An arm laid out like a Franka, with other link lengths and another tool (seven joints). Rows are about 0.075 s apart.
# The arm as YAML. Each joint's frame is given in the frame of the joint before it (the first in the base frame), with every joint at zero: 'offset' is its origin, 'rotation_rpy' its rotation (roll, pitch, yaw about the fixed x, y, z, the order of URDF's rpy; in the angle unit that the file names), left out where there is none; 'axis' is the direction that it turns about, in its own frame. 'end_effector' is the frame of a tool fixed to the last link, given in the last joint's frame.
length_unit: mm
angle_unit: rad
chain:
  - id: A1
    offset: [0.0, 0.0, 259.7]
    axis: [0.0, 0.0, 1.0]
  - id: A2
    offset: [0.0, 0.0, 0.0]
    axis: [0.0, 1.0, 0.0]
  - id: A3
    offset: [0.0, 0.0, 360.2]
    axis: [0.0, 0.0, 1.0]
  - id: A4
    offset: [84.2, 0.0, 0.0]
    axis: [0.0, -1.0, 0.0]
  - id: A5
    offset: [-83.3, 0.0, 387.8]
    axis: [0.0, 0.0, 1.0]
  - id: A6
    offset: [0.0, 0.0, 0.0]
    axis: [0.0, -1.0, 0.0]
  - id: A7
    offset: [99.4, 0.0, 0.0]
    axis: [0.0, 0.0, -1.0]
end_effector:
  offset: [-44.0, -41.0, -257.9]
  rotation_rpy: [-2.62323, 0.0, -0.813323]
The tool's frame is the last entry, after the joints.
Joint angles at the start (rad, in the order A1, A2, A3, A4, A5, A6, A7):
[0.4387, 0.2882, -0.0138, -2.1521, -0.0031, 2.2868, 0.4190]
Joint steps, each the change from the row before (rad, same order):
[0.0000, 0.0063, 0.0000, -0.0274, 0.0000, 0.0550, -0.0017]
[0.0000, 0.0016, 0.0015, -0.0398, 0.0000, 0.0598, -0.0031]
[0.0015, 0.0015, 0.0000, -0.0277, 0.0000, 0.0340, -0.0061]
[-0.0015, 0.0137, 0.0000, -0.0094, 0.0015, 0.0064, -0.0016]
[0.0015, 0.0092, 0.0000, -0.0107, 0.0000, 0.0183, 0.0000]
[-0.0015, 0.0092, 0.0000, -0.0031, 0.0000, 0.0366, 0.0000]
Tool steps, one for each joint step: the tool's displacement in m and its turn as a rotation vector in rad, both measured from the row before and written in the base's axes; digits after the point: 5 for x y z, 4 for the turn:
[-0.00062, -0.00040, -0.01149, 0.0091, -0.0193, 0.0019]
[-0.00510, -0.00164, -0.01255, 0.0085, -0.0163, 0.0047]
[-0.00561, -0.00214, -0.00872, 0.0027, -0.0040, 0.0076]
[-0.00557, -0.00326, -0.00936, -0.0061, 0.0156, -0.0012]
[-0.00312, -0.00066, -0.00731, -0.0007, 0.0014, 0.0015]
[0.00546, 0.00168, -0.00484, 0.0100, -0.0221, -0.0013]

